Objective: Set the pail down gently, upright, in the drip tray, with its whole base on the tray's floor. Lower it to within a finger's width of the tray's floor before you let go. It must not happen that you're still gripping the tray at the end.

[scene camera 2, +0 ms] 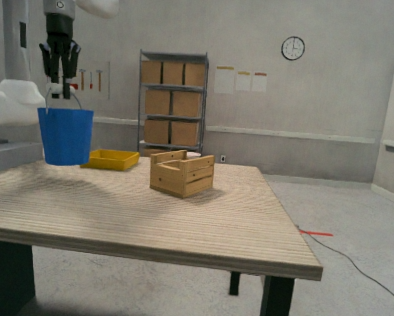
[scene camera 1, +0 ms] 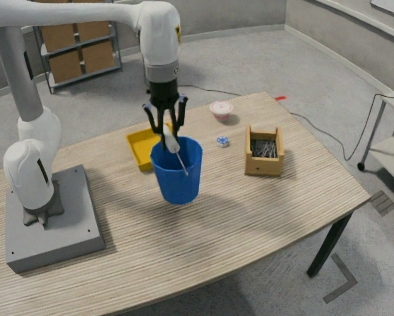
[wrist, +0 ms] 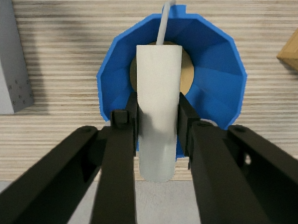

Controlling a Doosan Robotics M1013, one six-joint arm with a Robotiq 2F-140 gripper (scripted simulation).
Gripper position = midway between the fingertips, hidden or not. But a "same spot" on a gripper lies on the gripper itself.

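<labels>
Scene camera 2 shows my gripper, and a yellow drip tray appears in scene camera 2 (103, 159). My gripper is visible in scene camera 1 too, and so is the tray, in scene camera 1 (141, 141). My gripper appears in the wrist view (156, 105); the tray is out of frame in the wrist view. On my gripper, (scene camera 1: 159, 130) and (scene camera 2: 50, 72) are the same spot.
</labels>
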